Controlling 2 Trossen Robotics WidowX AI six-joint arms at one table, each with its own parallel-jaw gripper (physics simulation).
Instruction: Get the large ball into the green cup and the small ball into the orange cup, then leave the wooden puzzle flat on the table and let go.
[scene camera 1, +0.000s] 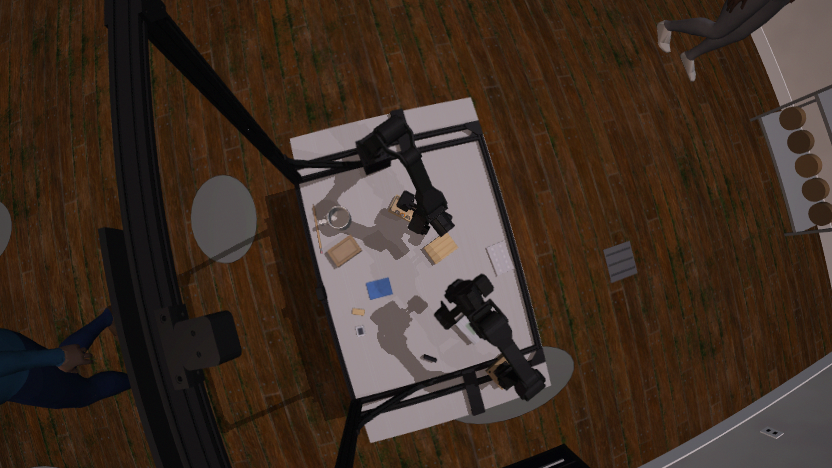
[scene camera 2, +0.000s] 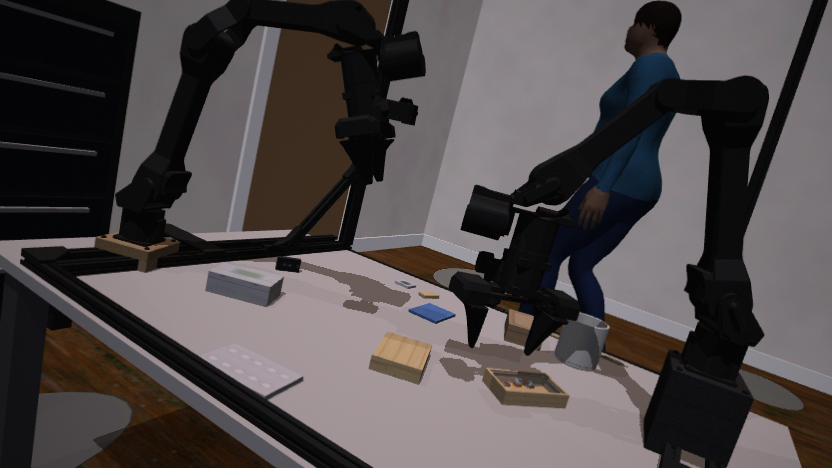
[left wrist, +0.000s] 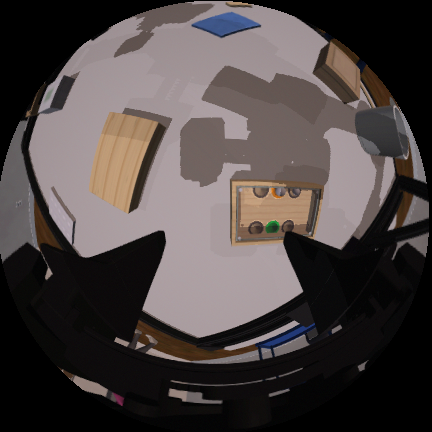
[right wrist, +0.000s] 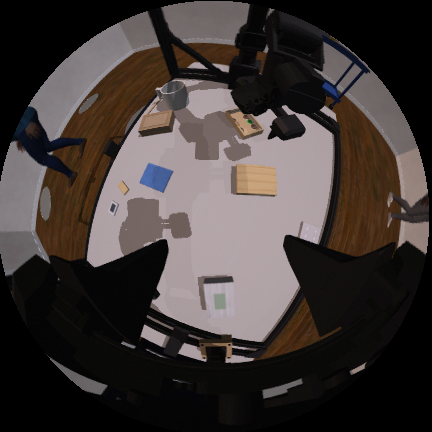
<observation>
right gripper: scene camera 1 453, 292; scene camera 2; right wrist; not seen in the left wrist view (out of frame)
same spot on right gripper: (scene camera 2: 367, 152) = (right wrist: 343, 254)
</observation>
